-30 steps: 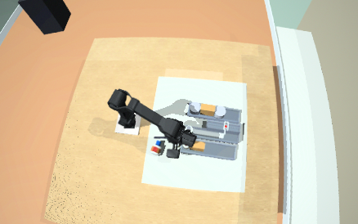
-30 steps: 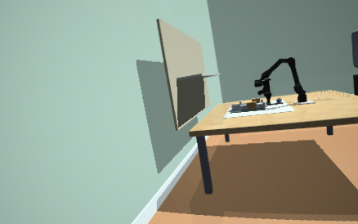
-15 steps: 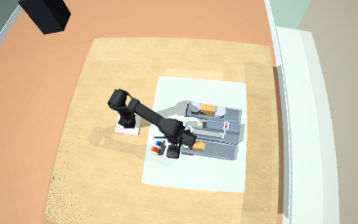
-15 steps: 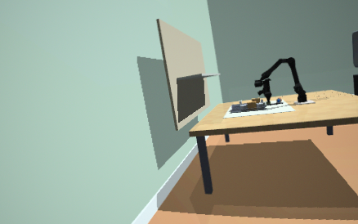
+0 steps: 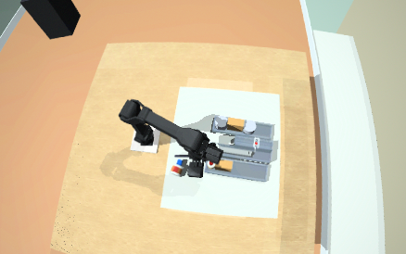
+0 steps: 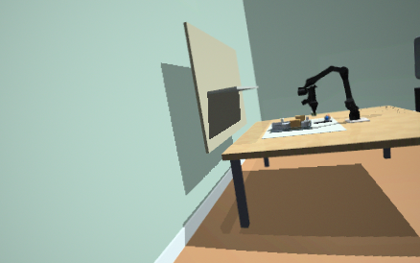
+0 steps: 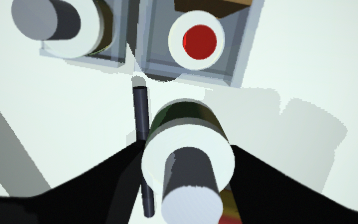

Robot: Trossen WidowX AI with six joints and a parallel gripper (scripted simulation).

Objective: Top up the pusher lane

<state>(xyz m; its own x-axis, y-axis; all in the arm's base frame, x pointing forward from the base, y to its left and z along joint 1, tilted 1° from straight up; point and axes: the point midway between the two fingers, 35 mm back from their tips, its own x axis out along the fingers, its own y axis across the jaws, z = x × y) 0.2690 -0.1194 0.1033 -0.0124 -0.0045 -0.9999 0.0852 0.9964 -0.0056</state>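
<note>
Right now the thin dark rod is 50 mm behind my gripper tip, 40 mm to the left of it and 70 mm below it. Round my gripper tip: grey lane rack: 220 mm ahead, 70 mm to the left, 60 mm below.
</note>
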